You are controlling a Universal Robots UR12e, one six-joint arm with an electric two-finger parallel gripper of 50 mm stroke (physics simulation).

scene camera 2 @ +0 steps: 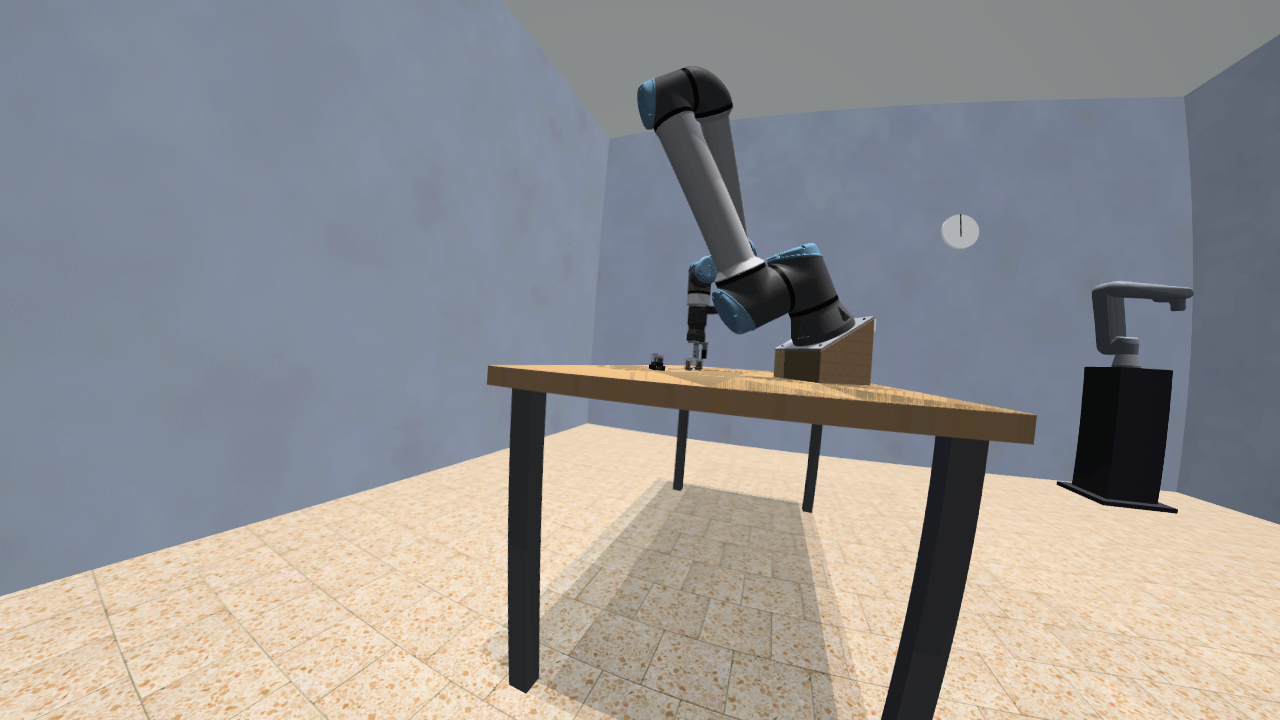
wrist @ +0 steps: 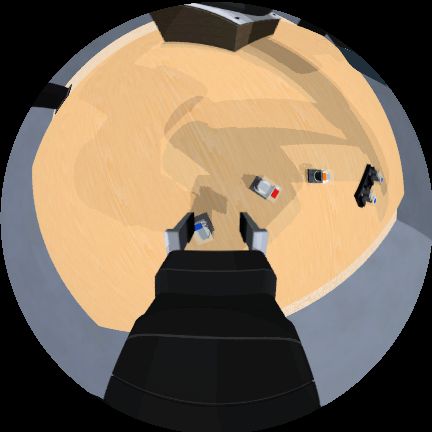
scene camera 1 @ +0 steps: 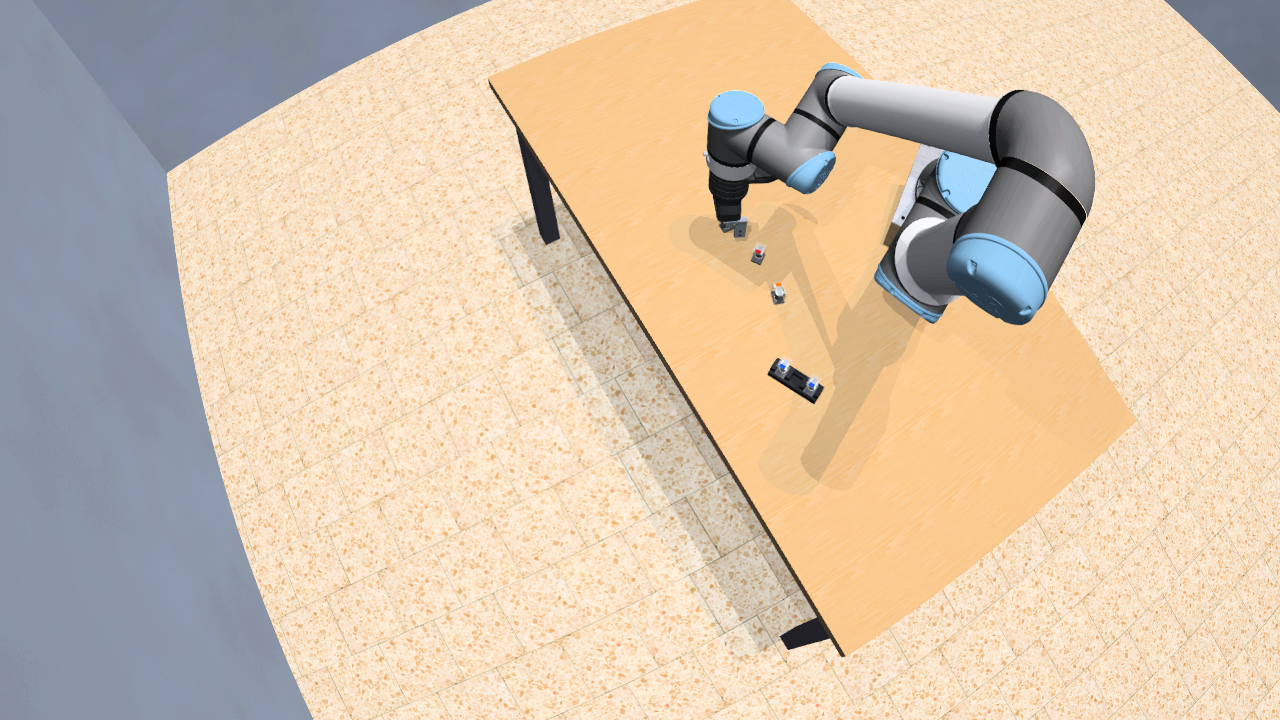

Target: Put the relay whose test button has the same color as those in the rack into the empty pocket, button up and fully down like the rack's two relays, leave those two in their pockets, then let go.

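Frame: origin at the arm's base, x up, y ahead, z left, level; centimetres.
Where they show: gripper, between the fingertips: (scene camera 2: 699, 358) (wrist: 216, 221) (scene camera 1: 736, 223); arm's base, origin of its link: (scene camera 2: 823, 333).
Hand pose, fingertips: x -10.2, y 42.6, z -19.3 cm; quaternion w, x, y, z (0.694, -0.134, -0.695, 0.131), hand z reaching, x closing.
Each offset is from my fingertips to the centre of the thing.
A relay with a blue button {dx -2.3, dy +0.6, dz -2.3 cm} (wrist: 203, 229) stands on the table in the wrist view, mostly hidden by the fingers in scene view 1. My gripper (scene camera 1: 732, 227) (scene camera 2: 697, 356) (wrist: 216, 221) is open and low over it; the relay shows between the fingers, close to the left one in the wrist view, and the fingers hold nothing. The black rack {dx -3.4, dy +5.7, dz +32.7 cm} (scene camera 1: 796, 388) (wrist: 361, 194) holds two blue-button relays in its end pockets, one relay {dx -1.9, dy +7.3, dz +29.9 cm} (scene camera 1: 783, 366) at the far end and one relay {dx -1.9, dy +4.2, dz +35.5 cm} (scene camera 1: 811, 385) at the near end. The middle pocket is empty.
A relay with a red button {dx -2.3, dy -1.2, dz +6.8 cm} (scene camera 1: 758, 254) (wrist: 265, 188) and a relay with an orange button {dx -2.3, dy +0.0, dz +16.2 cm} (scene camera 1: 778, 292) (wrist: 317, 176) stand between the gripper and the rack. The arm's wooden base block (scene camera 2: 845, 355) (wrist: 200, 30) stands on the table.
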